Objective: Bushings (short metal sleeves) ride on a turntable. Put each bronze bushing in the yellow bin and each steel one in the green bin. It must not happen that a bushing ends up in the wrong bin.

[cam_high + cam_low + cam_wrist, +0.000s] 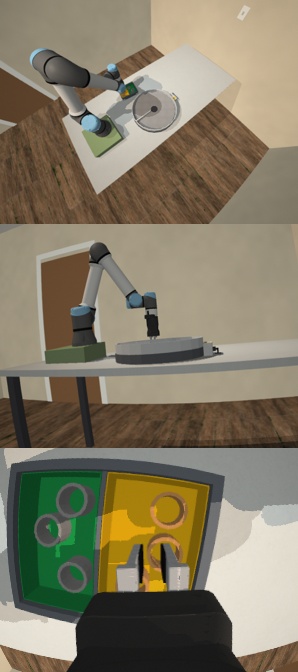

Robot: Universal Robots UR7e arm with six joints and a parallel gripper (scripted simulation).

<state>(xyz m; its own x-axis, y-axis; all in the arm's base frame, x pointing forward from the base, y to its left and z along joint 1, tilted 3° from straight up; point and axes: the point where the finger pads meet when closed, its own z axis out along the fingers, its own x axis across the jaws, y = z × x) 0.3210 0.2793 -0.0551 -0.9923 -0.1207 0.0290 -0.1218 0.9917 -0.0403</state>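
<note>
The yellow bin lies 50 mm ahead of my hand and 30 mm below it. Round my hand: grey turntable: 170 mm ahead, 340 mm to the right.
</note>
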